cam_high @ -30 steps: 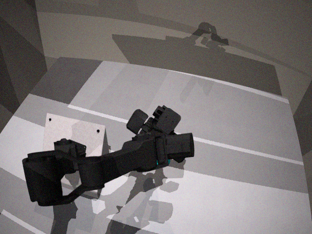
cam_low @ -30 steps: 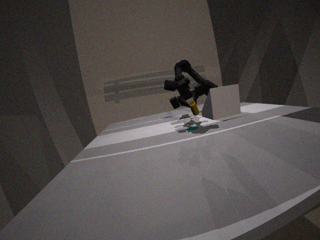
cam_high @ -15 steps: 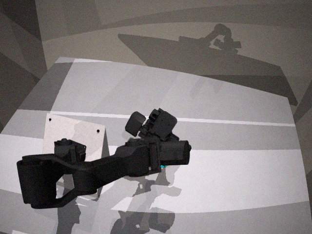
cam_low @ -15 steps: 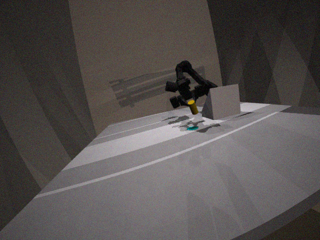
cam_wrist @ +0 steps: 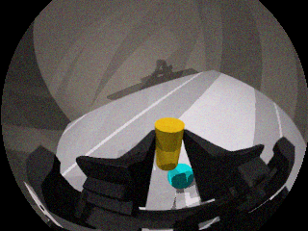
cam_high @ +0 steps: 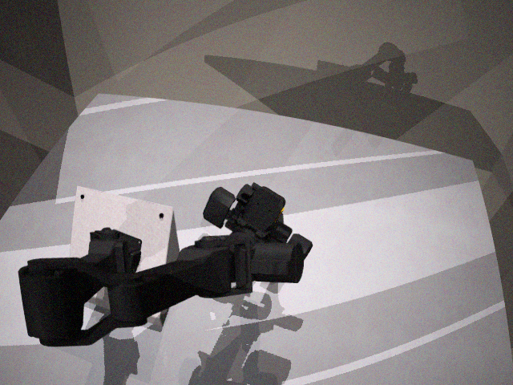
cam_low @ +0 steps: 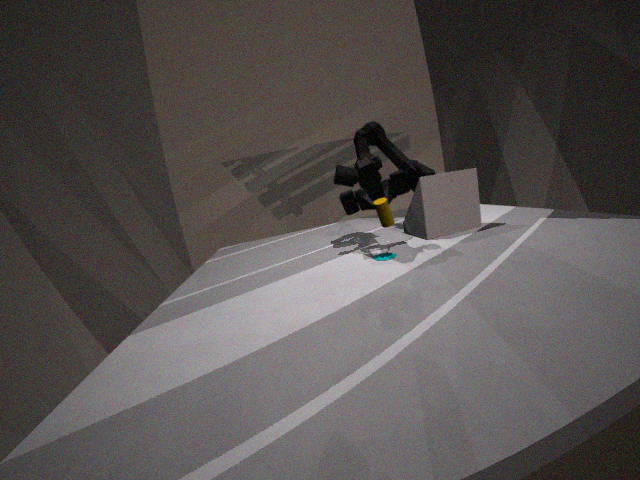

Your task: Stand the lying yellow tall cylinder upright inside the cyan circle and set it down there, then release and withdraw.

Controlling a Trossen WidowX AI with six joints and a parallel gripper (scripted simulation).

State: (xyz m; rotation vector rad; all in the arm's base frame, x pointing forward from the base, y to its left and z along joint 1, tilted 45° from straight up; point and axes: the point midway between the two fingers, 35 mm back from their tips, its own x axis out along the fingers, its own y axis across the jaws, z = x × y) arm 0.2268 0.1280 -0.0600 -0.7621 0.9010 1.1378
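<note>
The cyan circle lies 140 mm below my gripper tip and 30 mm to the right of it. From my gripper tip the other things lie so: yellow tall cylinder: 20 mm below, 10 mm behind.
</note>
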